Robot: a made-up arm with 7 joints.
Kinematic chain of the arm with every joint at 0, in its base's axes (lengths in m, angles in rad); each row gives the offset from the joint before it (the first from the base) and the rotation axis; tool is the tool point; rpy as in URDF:
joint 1: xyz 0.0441 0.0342 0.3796 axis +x
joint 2: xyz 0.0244 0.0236 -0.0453 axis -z
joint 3: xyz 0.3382 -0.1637 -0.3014 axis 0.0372 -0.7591 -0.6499
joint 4: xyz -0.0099 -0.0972 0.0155 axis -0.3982 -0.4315 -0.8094
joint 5: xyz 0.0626 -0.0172 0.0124 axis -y
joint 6: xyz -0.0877 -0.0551 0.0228 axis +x
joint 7: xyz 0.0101 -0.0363 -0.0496 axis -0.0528 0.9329 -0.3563
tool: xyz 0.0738 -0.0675 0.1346 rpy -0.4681 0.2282 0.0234
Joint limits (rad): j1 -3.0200..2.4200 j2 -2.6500..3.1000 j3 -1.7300..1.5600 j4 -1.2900..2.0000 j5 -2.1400..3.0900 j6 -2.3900..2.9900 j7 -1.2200..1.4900
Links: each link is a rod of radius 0.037 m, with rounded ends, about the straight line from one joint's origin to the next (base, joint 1, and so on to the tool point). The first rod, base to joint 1, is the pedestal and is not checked.
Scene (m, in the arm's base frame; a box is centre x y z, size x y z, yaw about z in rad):
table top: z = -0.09
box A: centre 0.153 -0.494 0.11 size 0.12 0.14 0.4 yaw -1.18
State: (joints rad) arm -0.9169 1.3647 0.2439 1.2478 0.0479 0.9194 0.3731
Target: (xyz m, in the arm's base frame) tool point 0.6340 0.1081 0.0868
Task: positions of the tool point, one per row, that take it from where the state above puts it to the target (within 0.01 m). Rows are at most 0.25 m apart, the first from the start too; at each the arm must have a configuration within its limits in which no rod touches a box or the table.
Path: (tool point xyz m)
1: -0.2206 -0.3902 0.4609
2: -0.1225 -0.4428 0.5383
3: 0.0046 -0.4781 0.5898
4: 0.1496 -0.4916 0.6070
5: 0.2872 -0.5077 0.4502
6: 0.4139 -0.4472 0.2837
7: 0.5194 -0.3093 0.1459
8: 0.5950 -0.1125 0.0727
9: 0.6340 0.1081 0.0868

